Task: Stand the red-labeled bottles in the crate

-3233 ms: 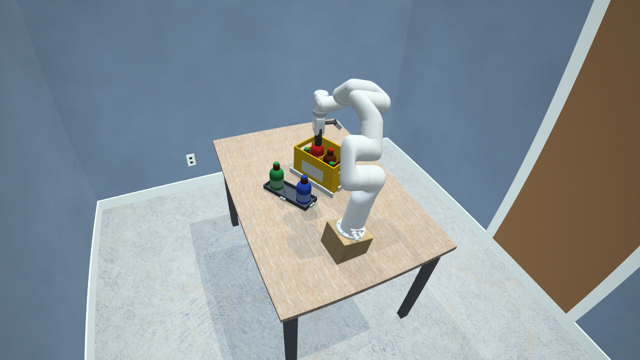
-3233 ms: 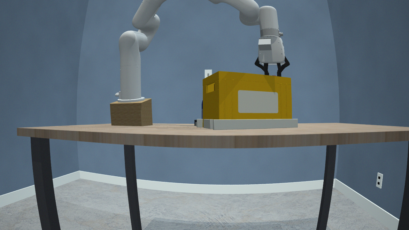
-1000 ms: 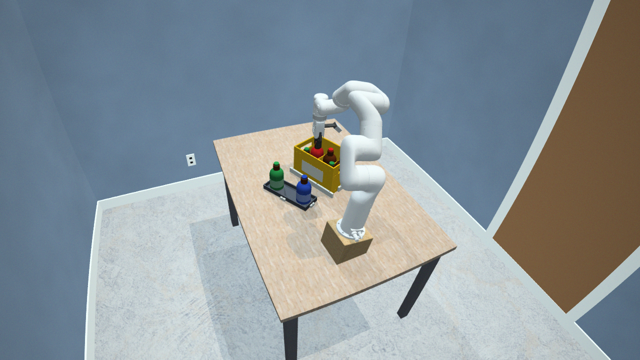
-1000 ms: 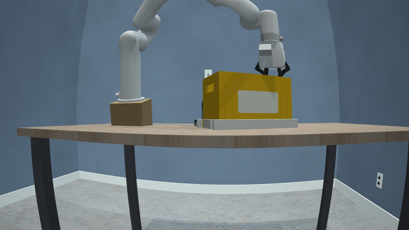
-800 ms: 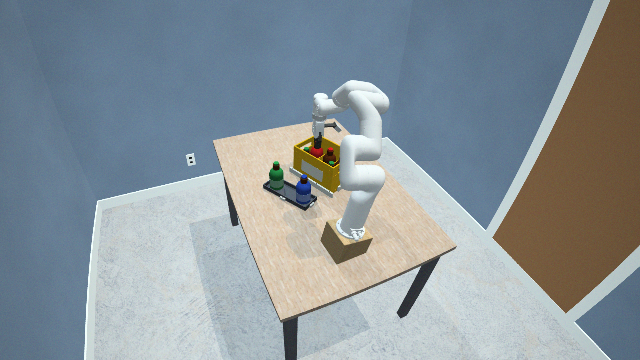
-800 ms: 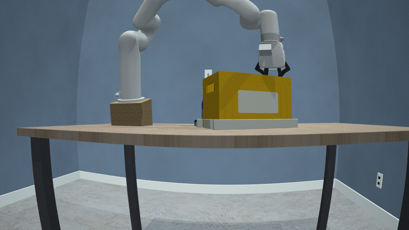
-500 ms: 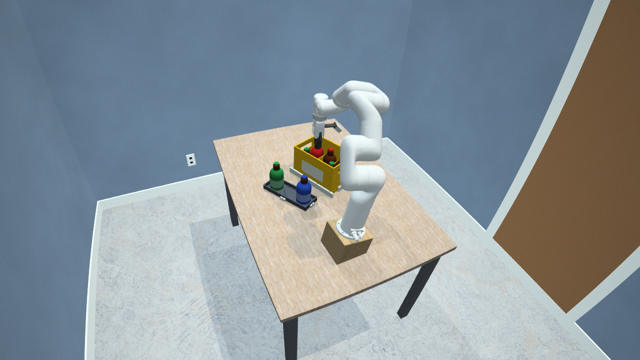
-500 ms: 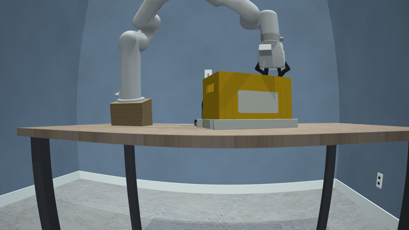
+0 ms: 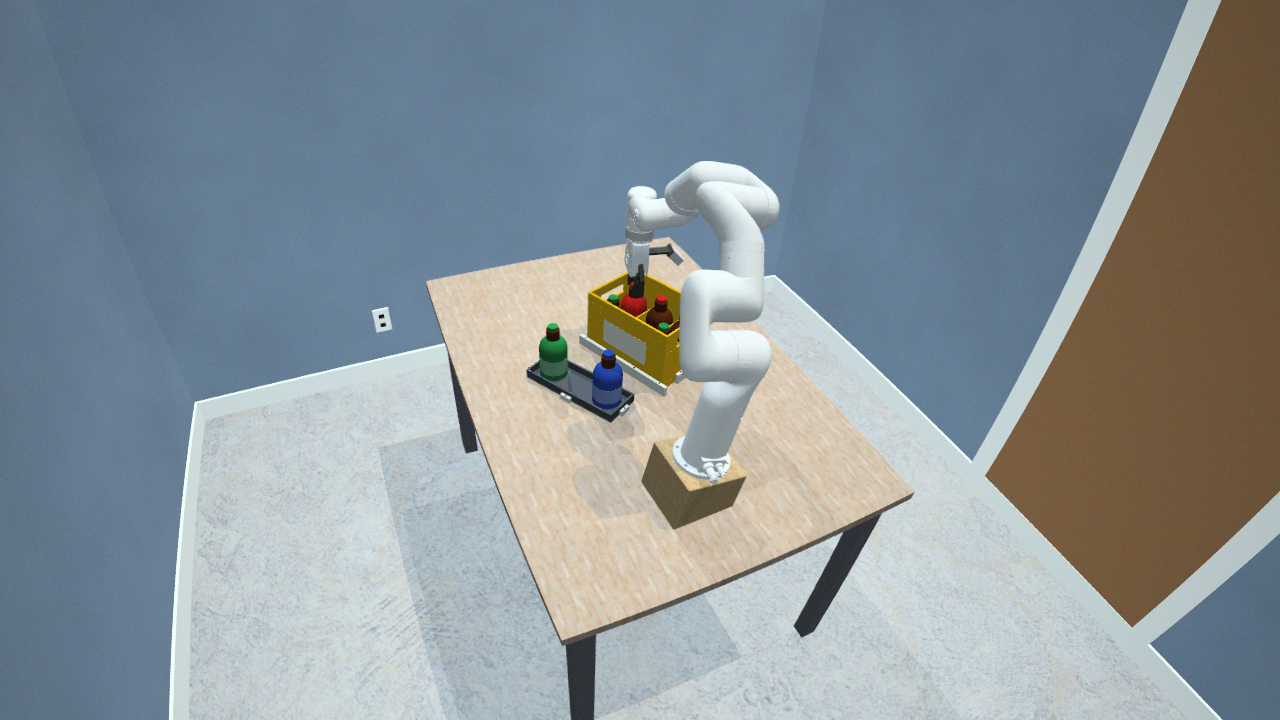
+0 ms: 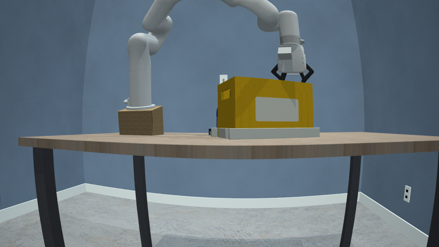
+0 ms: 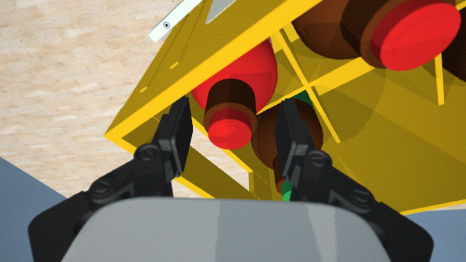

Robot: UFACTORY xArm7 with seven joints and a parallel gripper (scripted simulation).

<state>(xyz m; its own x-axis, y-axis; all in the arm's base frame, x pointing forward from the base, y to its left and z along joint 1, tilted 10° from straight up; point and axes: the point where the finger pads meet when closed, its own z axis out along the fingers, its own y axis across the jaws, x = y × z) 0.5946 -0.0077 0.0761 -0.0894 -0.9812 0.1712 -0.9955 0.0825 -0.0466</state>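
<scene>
The red-labeled bottle is 7 cm below my hand. The rest, counted from my hand: blue bottle: 27 cm behind, 14 cm to the left, 8 cm below; yellow crate: 10 cm behind, 8 cm below, 1 cm to the right; green-labeled bottle: 25 cm to the left, 14 cm behind, 8 cm below.
</scene>
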